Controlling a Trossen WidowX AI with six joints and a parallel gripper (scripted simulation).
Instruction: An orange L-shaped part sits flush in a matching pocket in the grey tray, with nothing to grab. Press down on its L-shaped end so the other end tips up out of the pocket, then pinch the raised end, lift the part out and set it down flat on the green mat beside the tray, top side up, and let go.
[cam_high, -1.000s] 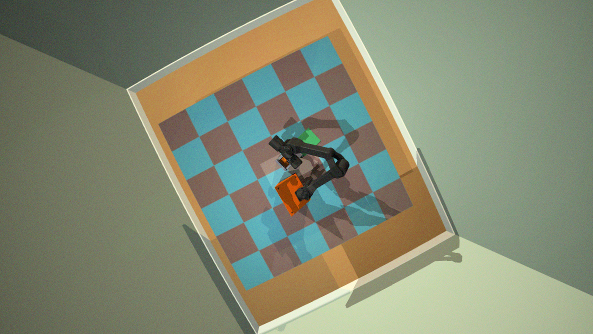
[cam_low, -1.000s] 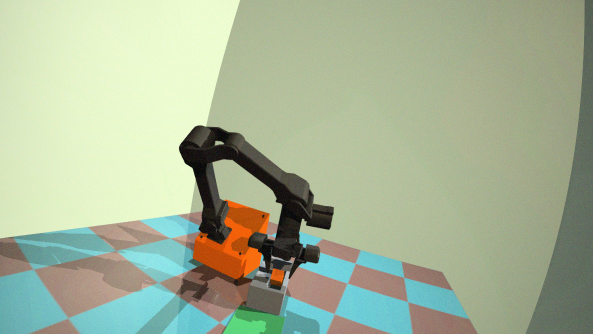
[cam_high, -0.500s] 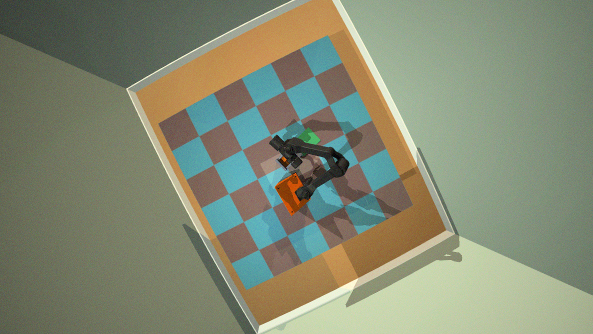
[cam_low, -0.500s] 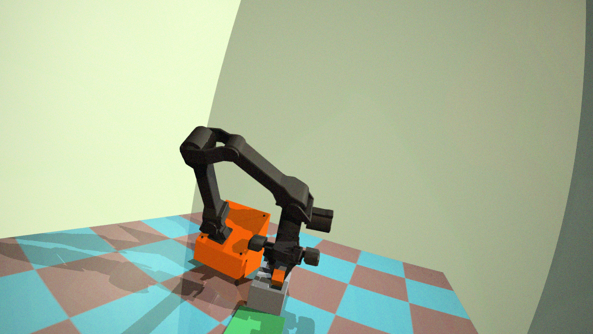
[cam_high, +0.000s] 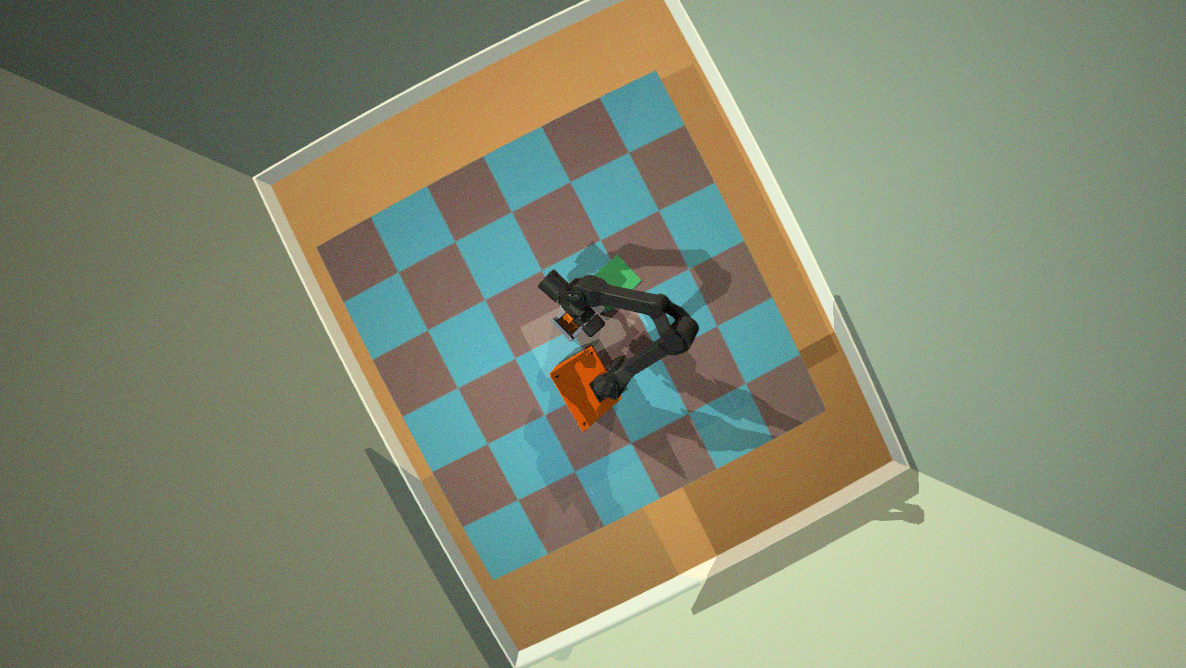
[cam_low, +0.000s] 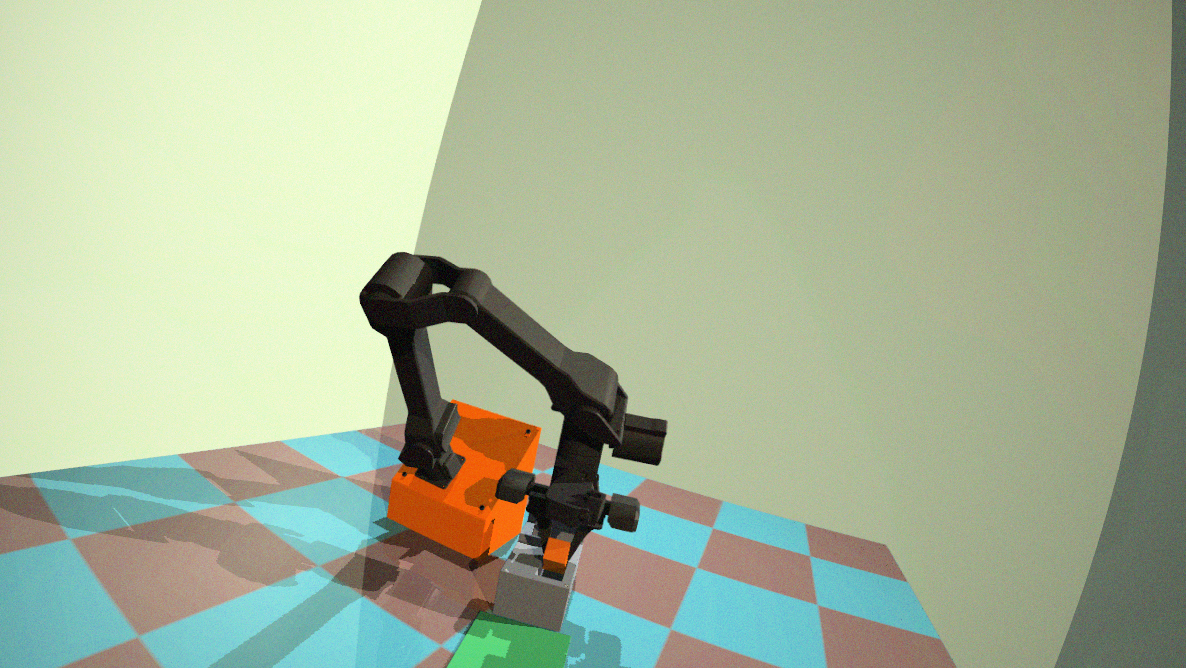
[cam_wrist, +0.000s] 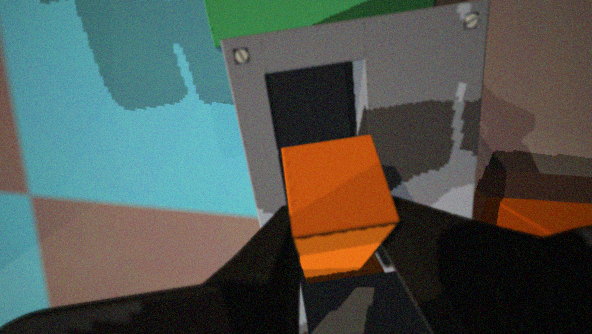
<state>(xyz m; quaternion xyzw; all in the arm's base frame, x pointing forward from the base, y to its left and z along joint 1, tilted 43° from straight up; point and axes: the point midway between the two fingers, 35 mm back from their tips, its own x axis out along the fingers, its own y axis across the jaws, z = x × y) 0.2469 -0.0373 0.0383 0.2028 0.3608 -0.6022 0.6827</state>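
Right now my gripper tip is 2 cm short of the green mat, 14 cm to the left of it and 8 cm above it. From my gripper tip the other things lie so: orange L-shaped part: 2 cm behind, 3 cm to the left, 3 cm below.
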